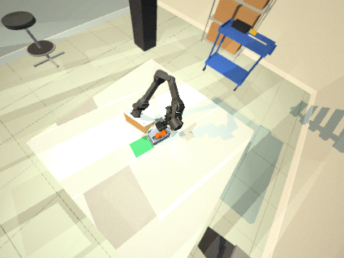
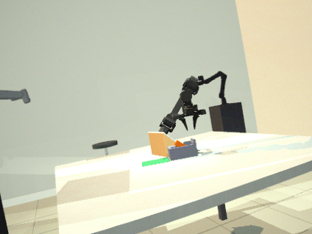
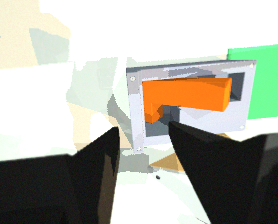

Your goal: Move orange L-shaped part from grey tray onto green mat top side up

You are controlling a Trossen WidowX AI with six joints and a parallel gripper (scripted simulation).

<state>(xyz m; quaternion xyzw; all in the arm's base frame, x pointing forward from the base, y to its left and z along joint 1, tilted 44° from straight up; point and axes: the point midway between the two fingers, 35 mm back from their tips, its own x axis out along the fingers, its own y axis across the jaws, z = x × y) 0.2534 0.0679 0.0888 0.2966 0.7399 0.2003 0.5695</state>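
My gripper tip is now 20 mm past the orange L-shaped part, 40 mm to the left of it and 100 mm above it. Round my gripper tip: green mat 50 mm behind, 210 mm to the right, 150 mm below.
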